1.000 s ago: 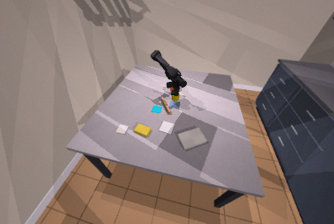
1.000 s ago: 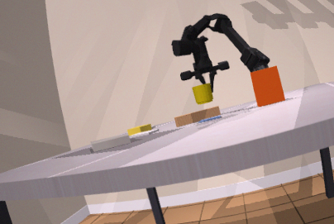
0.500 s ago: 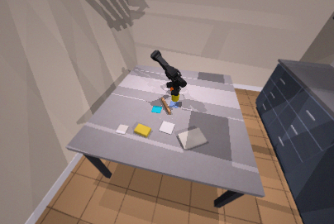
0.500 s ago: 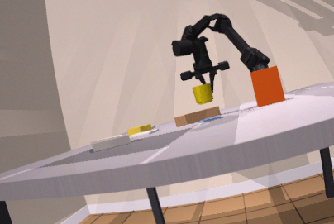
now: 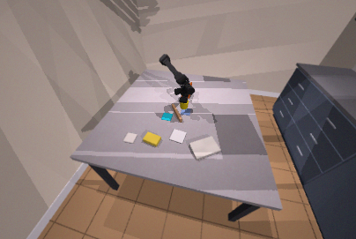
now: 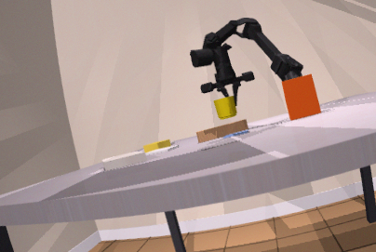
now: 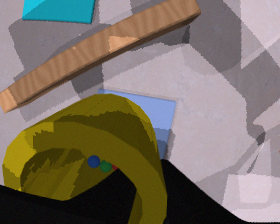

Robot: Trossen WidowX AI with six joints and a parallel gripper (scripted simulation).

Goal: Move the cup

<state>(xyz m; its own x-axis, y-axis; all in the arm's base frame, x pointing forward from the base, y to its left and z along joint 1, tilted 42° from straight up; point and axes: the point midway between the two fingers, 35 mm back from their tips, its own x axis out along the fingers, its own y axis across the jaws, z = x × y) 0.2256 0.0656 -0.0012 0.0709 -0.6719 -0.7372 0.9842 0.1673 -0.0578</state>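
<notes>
Right now my gripper tip is 13 cm short of the cyan pad, 11 cm to the left of it and 10 cm above it. The rest, counted from my gripper tip: wooden bar 7 cm ahead, 4 cm to the right, 8 cm below; then yellow cup 2 cm ahead; then light blue pad 1 cm ahead, 2 cm to the left, 10 cm below.
</notes>
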